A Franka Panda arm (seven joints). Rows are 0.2 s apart.
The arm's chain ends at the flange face. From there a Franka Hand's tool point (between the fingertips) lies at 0.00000 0.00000 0.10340 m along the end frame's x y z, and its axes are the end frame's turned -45 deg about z.
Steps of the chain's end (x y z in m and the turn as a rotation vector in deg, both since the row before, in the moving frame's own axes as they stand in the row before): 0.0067 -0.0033 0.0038 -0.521 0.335 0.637; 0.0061 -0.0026 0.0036 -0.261 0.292 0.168; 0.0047 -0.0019 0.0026 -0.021 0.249 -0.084; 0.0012 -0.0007 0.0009 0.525 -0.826 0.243; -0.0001 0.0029 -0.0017 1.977 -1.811 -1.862; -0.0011 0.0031 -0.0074 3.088 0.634 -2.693
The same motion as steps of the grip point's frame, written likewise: 0.0068 0.0035 0.0038 -0.605 -0.132 0.637; 0.0062 0.0032 0.0036 -0.391 0.022 0.168; 0.0050 0.0023 0.0026 -0.191 0.161 -0.084; 0.0010 -0.0014 0.0009 0.955 -0.213 0.243; -0.0020 -0.0029 -0.0018 2.679 0.117 -1.862; 0.0017 -0.0018 -0.0076 1.735 2.632 -2.693
